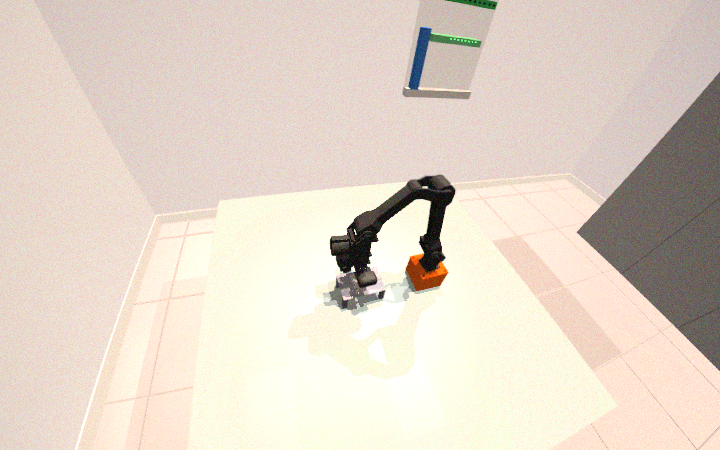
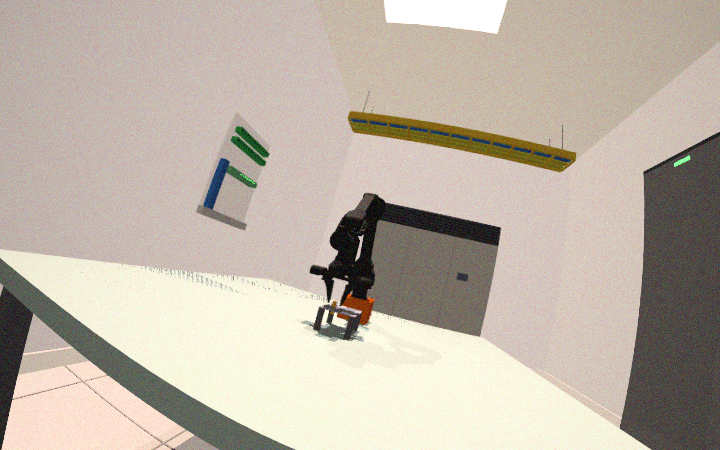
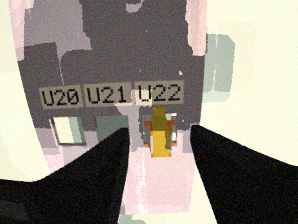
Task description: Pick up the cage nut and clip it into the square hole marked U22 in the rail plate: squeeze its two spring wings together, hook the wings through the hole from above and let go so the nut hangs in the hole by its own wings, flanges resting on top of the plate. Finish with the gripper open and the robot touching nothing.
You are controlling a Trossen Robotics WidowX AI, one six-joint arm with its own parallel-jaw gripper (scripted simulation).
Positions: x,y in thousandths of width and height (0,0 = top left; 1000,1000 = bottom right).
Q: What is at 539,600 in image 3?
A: A cage nut.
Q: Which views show the gripper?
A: Image 1, image 2 and image 3: all of them.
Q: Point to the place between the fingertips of the gripper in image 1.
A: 498,612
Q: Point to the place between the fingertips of the gripper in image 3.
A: At 535,596
